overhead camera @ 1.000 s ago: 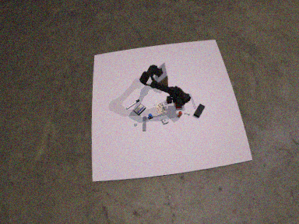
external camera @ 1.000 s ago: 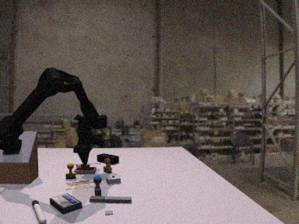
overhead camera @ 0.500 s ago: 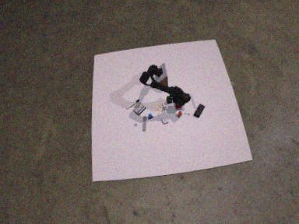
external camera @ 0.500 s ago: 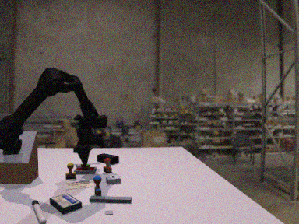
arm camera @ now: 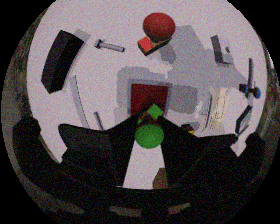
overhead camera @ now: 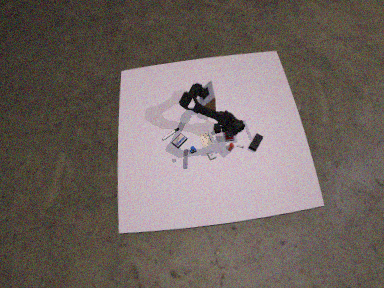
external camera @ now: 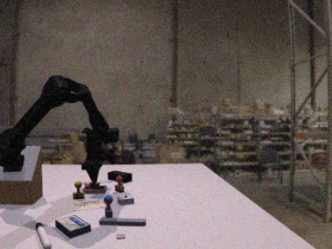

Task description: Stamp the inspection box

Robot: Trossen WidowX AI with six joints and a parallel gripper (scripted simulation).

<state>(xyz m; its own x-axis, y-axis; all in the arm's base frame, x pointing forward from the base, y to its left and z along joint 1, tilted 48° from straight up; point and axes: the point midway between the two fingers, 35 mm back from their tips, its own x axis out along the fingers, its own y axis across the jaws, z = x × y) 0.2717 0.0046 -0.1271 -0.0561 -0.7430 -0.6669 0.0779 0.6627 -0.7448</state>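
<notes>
My gripper tip is right at the green-knobbed stamp. Also, from my gripper tip: ink pad (3 cm below); then yellow-knobbed stamp (8 cm to the right, 5 cm behind, 2 cm below); then red-knobbed stamp (10 cm ahead, 2 cm below, 1 cm to the right).
</notes>
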